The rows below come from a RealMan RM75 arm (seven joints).
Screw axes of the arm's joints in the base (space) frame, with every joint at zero. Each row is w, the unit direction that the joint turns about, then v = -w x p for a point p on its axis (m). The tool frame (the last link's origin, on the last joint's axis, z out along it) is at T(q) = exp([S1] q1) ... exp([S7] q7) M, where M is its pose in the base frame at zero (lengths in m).
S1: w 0 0 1 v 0 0 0
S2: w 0 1 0 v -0.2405 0 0
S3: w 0 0 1 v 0 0 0
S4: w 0 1 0 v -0.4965 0 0
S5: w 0 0 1 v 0 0 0
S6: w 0 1 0 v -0.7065 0 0
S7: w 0 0 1 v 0 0 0
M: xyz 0 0 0.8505 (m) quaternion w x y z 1 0 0 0
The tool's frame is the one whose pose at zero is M.
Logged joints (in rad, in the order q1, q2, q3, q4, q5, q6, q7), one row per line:
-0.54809, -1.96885, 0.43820, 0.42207, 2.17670, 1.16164, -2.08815
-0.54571, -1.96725, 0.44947, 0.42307, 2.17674, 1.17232, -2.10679
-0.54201, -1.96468, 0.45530, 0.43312, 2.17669, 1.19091, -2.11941
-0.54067, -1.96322, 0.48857, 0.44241, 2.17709, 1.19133, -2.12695
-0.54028, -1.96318, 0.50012, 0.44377, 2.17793, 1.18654, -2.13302
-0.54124, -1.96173, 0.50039, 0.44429, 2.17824, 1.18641, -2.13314
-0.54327, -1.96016, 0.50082, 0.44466, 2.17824, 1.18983, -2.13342
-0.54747, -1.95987, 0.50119, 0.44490, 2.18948, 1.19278, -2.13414
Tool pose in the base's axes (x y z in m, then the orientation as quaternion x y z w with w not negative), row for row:
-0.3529, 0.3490, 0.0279, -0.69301, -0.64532, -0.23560, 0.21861
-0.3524, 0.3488, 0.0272, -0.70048, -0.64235, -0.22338, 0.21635
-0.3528, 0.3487, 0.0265, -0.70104, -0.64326, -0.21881, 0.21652
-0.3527, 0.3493, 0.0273, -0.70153, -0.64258, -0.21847, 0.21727
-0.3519, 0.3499, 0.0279, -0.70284, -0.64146, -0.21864, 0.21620
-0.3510, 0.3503, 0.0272, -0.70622, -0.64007, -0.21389, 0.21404
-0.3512, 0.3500, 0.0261, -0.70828, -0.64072, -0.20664, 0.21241
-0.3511, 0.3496, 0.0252, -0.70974, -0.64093, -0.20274, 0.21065
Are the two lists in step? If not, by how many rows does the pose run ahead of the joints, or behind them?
The pose runs 2 rows ahead of the joints: the pose in row i belongs to the joints in row i + 2.
